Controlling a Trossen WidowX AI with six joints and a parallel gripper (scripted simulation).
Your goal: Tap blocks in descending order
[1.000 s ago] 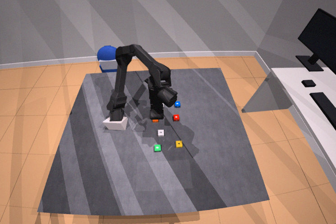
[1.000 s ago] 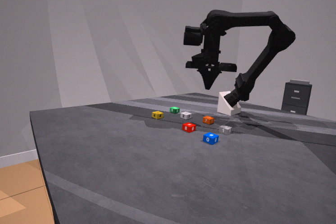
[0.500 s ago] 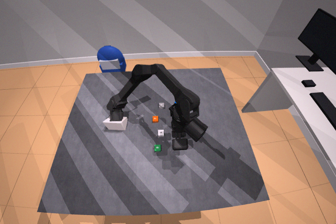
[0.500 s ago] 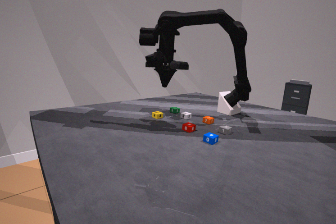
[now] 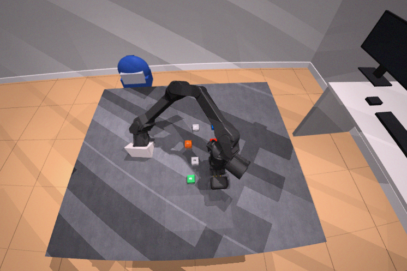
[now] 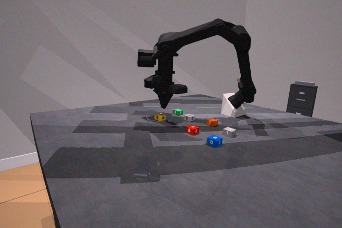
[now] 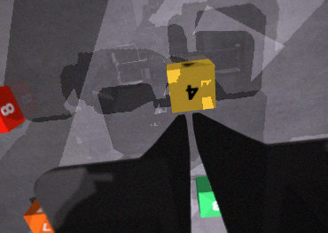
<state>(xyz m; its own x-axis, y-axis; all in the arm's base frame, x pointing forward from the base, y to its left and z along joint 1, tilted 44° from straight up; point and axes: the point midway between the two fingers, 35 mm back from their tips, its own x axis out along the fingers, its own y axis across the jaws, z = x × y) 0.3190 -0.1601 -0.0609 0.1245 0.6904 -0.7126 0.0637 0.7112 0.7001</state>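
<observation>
The yellow block 4 is 3 cm below my gripper tip, 1 cm to the right of it and 1 cm ahead of it. From my gripper tip the other things lie so: green block 3: 11 cm behind, 3 cm below, 1 cm to the right; then red block 8: 15 cm to the left, 3 cm below, 2 cm ahead; then white block 2: 8 cm behind, 7 cm to the left, 3 cm below.
</observation>
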